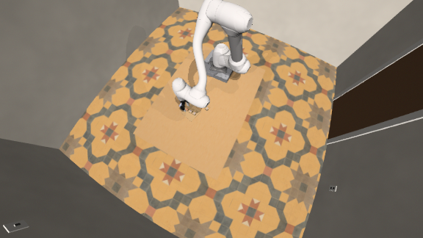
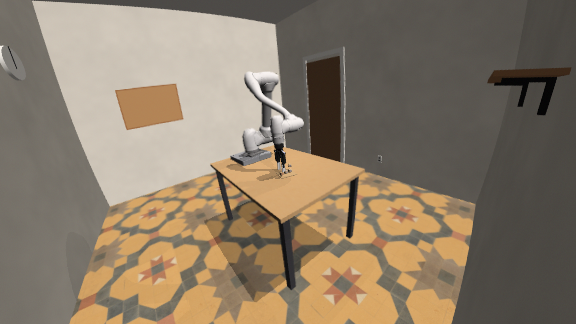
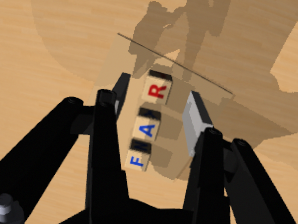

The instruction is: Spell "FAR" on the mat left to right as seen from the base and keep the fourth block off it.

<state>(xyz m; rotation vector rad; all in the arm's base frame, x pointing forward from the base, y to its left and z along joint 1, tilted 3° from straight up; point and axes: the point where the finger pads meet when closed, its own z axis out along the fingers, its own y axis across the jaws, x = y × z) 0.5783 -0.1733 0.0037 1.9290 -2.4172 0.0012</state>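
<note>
The R block lies 60 mm below my hand. From my hand the other things lie so: tan mat (70 mm below, 40 mm to the left, 10 mm ahead).
</note>
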